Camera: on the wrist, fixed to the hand. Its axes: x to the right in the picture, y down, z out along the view.
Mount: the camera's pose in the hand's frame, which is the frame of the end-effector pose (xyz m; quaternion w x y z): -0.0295 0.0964 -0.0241 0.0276 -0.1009 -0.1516 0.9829
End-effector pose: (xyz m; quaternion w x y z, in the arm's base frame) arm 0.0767 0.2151 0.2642 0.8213 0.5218 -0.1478 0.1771
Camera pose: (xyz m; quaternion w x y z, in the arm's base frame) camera 0.0088 0.2708 0.3192 0.1212 0.1869 0.6593 -0.7181
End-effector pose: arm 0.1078 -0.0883 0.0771 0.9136 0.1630 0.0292 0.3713
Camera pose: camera 0.0178 -0.0372 0.0831 0.3189 0.0027 0.3354 -0.8865
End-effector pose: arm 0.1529 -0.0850 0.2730 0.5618 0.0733 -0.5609 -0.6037
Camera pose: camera 0.2382 -0.0518 0.3216 0.5312 -0.6975 -0.1118 0.4678
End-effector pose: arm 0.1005 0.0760 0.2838 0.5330 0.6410 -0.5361 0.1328
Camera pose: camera 0.0188 0.1258 0.3236 0.1324 0.5429 0.7390 -0.3763
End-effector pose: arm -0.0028 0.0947 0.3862 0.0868 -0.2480 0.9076 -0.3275
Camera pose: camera -0.0230 0.1868 0.3432 0.4369 0.8268 0.2887 0.2054
